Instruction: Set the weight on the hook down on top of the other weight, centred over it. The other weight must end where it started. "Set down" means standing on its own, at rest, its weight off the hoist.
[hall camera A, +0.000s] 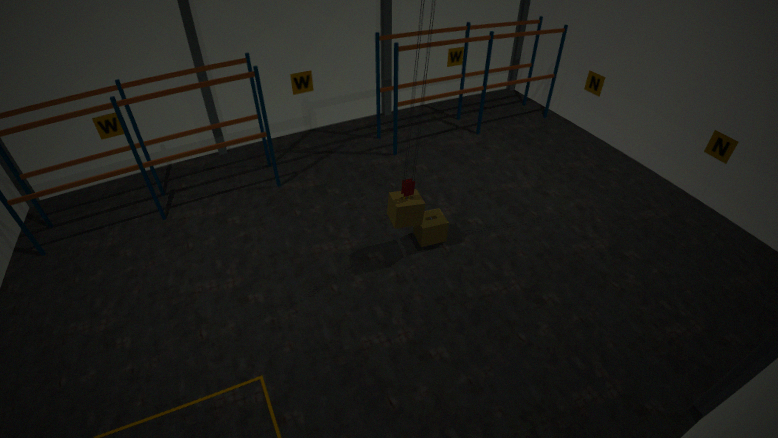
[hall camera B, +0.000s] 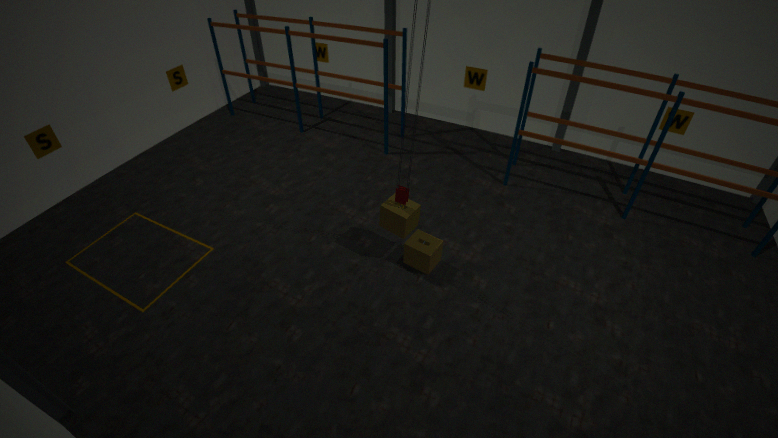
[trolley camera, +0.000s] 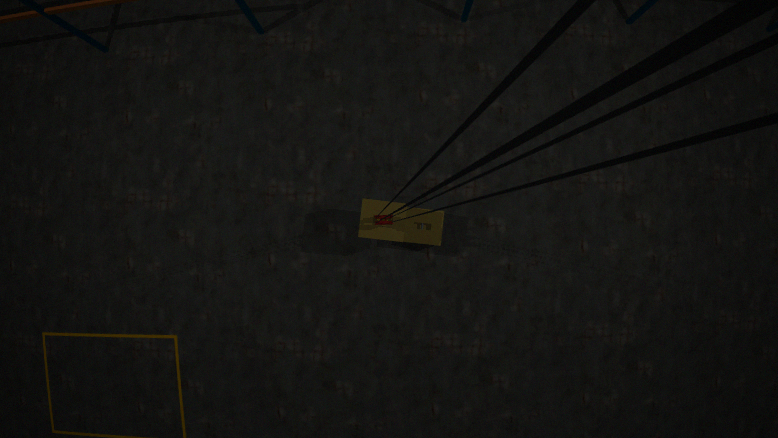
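Observation:
My hook block (hall camera A: 408, 187) (hall camera B: 401, 194) (trolley camera: 383, 219) is red and hangs on its ropes, holding a yellow box-shaped weight (hall camera A: 405, 213) (hall camera B: 399, 218) (trolley camera: 370, 209). This weight hangs upright above the floor, its shadow to its left. The other yellow weight (hall camera A: 431, 233) (hall camera B: 421, 255) (trolley camera: 432, 233) stands on the floor, with a small handle on top. In the trolley view the hung weight is left of the standing one, their tops adjoining, in nearly the same row. It hides a corner of the standing weight in hall camera A. The exact height gap cannot be told.
A left rack (hall camera A: 268, 130) (hall camera B: 386, 108) and a right rack (hall camera A: 395, 108) (hall camera B: 521, 108), with blue posts and orange beams, stand along the W wall. A yellow marked rectangle (hall camera A: 178, 406) (hall camera B: 174, 231) (trolley camera: 108, 334) lies on the floor, well away from both weights.

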